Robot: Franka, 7 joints.
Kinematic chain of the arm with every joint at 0, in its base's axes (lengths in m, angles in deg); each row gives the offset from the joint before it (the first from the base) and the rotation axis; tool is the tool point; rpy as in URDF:
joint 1: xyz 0 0 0.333 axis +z
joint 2: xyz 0 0 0 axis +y
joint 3: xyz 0 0 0.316 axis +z
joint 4: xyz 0.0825 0 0 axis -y
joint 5: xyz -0.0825 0 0.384 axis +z
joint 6: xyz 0 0 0 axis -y
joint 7: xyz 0.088 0 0 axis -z
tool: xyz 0 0 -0.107 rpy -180 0 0
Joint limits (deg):
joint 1: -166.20..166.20
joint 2: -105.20..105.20
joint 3: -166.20..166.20
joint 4: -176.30..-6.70
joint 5: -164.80..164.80
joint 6: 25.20..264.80
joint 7: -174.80..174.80
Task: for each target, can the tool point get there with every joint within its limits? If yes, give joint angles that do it. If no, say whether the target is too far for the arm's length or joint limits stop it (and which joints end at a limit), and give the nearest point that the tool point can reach.
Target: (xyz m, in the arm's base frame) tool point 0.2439 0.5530 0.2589
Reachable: yes | joints -2.76 69.89 70.00 -114.02 83.97 115.92 -42.30
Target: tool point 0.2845 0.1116 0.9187
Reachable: yes | joints -36.30 40.11 116.78 -48.29 -126.20 243.37 -61.38
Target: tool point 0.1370 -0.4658 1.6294
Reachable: no: too far | nearest point 0.0849 -0.2887 1.1364 | short by 0.526 m
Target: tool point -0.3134 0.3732 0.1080
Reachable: yes | joints -111.63 -59.99 -117.36 -135.56 47.26 191.26 -65.40
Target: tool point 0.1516 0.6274 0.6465
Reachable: yes | joints 125.91 39.44 -67.14 -64.69 139.01 197.14 127.25
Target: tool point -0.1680 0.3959 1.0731
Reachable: yes | joints -29.69 -17.29 110.72 -34.76 -12.21 155.36 -32.88
